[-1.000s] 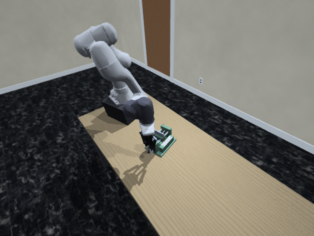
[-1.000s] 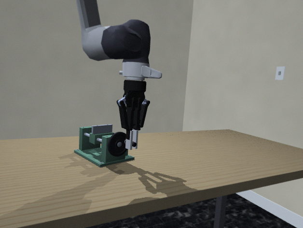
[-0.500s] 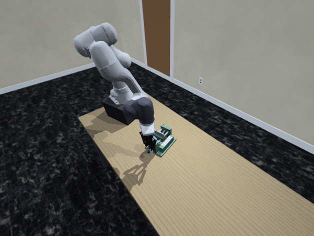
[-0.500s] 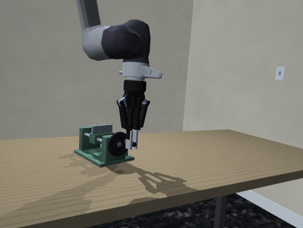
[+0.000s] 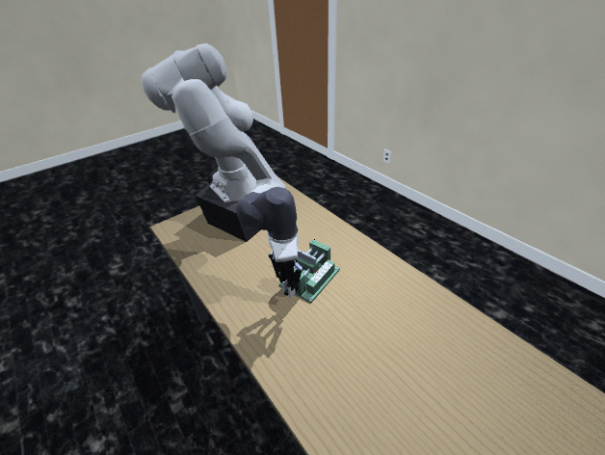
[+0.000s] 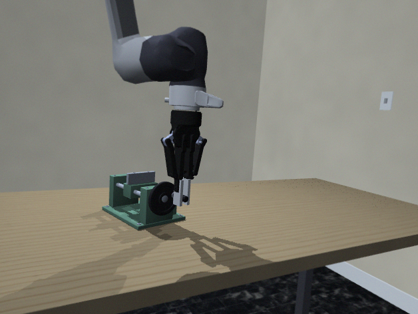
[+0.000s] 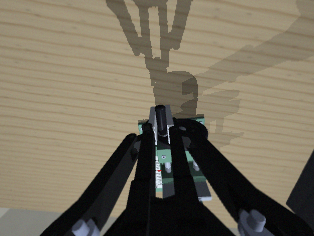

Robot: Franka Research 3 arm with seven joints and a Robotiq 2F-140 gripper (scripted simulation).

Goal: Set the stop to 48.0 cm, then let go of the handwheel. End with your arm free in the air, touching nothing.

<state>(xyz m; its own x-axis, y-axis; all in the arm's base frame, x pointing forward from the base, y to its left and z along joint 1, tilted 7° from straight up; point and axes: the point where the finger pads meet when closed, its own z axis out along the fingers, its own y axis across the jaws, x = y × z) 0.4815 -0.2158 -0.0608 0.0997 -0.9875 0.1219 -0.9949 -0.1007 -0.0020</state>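
Right now my hand is 1 cm past the black handwheel, 2 cm to the right of it and 2 cm above it. Also, from my hand: stop block: 3 cm behind, 14 cm to the left, 1 cm below.
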